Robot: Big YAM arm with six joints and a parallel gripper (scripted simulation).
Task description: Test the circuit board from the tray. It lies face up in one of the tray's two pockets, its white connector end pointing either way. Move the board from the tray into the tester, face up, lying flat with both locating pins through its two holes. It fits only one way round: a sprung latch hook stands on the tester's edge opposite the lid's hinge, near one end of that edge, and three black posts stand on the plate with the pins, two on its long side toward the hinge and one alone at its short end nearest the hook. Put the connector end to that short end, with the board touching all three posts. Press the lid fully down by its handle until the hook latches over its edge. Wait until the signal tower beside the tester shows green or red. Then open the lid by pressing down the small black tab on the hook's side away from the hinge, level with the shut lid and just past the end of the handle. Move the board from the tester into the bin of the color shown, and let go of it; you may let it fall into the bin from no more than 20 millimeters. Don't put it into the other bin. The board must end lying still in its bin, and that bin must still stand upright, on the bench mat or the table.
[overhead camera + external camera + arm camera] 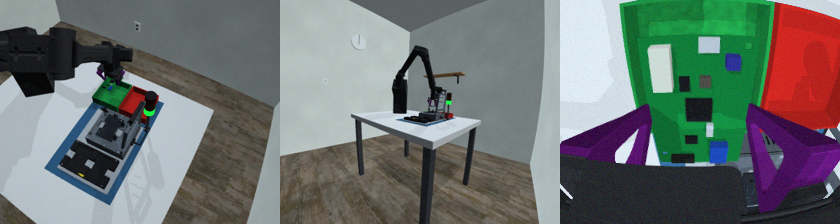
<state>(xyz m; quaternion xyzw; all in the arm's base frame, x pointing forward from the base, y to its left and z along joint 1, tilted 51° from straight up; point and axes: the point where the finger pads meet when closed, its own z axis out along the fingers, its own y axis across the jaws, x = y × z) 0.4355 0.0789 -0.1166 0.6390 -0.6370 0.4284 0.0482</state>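
Right now my hand is 100 mm above the green bin. The rest, counted from my hand: black latch hook 10 mm ahead, 150 mm to the right, 30 mm below; then green circuit board right at my hand; then red bin 150 mm ahead, 30 mm to the right, 100 mm below.
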